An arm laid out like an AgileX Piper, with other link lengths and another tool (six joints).
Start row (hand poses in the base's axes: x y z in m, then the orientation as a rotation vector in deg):
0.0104, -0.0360, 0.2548, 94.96, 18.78, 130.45
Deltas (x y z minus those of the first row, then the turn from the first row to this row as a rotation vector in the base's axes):
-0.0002, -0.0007, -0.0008, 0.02, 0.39, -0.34
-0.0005, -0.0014, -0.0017, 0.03, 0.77, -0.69
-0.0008, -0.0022, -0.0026, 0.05, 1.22, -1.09
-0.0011, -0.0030, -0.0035, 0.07, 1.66, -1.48
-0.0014, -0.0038, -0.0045, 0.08, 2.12, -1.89
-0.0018, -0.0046, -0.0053, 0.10, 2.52, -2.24
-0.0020, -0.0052, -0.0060, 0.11, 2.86, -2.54
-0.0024, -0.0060, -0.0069, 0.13, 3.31, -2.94
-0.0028, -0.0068, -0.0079, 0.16, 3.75, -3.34
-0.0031, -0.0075, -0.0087, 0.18, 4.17, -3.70
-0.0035, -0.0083, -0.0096, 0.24, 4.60, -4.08
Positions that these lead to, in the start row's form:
0.0102, -0.0367, 0.2540, 95.36, 18.54, 129.92
0.0099, -0.0374, 0.2531, 95.75, 18.30, 129.38
0.0096, -0.0382, 0.2522, 96.20, 18.02, 128.76
0.0093, -0.0390, 0.2513, 96.65, 17.75, 128.15
0.0090, -0.0398, 0.2503, 97.10, 17.48, 127.51
0.0086, -0.0406, 0.2495, 97.50, 17.23, 126.95
0.0084, -0.0412, 0.2488, 97.83, 17.03, 126.48
0.0080, -0.0420, 0.2479, 98.28, 16.75, 125.85
0.0076, -0.0428, 0.2469, 98.71, 16.46, 125.23
0.0073, -0.0435, 0.2461, 99.12, 16.22, 124.65
0.0069, -0.0443, 0.2452, 99.55, 15.91, 124.07

